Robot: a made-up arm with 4 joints. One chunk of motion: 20 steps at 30 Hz.
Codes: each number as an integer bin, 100 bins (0 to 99) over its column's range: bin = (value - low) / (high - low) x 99, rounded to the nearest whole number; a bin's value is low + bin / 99 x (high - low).
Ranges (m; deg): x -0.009..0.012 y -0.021..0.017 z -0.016..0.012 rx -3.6..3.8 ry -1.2..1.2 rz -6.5..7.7
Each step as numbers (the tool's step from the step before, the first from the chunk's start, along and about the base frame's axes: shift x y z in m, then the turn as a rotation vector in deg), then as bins.
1 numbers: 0.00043 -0.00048 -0.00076 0.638 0.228 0.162
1 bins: 44 53 54 57 59 46
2 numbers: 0.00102 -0.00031 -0.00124 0.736 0.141 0.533
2 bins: 47 54 52 58 55 49
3 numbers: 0.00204 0.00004 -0.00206 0.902 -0.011 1.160
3 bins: 52 55 49 60 49 53
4 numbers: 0.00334 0.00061 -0.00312 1.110 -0.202 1.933
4 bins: 58 56 46 63 41 59
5 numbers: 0.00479 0.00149 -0.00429 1.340 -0.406 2.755
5 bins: 65 59 41 66 33 65
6 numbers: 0.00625 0.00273 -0.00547 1.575 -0.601 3.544
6 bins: 72 62 37 69 25 70
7 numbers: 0.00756 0.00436 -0.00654 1.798 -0.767 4.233
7 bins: 78 66 33 72 18 75
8 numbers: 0.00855 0.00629 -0.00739 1.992 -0.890 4.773
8 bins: 83 71 30 75 13 79
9 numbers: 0.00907 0.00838 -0.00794 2.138 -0.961 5.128
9 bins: 85 77 28 77 10 81
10 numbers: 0.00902 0.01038 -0.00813 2.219 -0.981 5.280
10 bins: 85 82 28 78 9 82
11 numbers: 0.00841 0.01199 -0.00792 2.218 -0.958 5.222
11 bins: 82 86 29 78 10 82
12 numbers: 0.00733 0.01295 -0.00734 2.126 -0.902 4.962
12 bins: 77 88 31 77 12 80
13 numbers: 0.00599 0.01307 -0.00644 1.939 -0.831 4.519
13 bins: 71 89 34 74 15 77
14 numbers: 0.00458 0.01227 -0.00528 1.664 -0.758 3.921
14 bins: 64 87 38 70 18 73
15 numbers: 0.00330 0.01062 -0.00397 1.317 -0.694 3.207
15 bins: 58 82 43 66 21 68
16 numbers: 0.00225 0.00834 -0.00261 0.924 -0.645 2.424
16 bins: 53 76 47 61 23 62
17 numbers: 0.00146 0.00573 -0.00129 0.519 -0.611 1.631
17 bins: 49 70 52 55 24 57
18 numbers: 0.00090 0.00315 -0.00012 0.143 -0.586 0.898
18 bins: 47 63 56 50 25 52
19 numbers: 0.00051 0.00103 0.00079 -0.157 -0.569 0.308
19 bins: 45 57 59 46 26 47
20 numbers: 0.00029 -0.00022 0.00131 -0.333 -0.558 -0.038
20 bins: 44 54 61 44 26 45
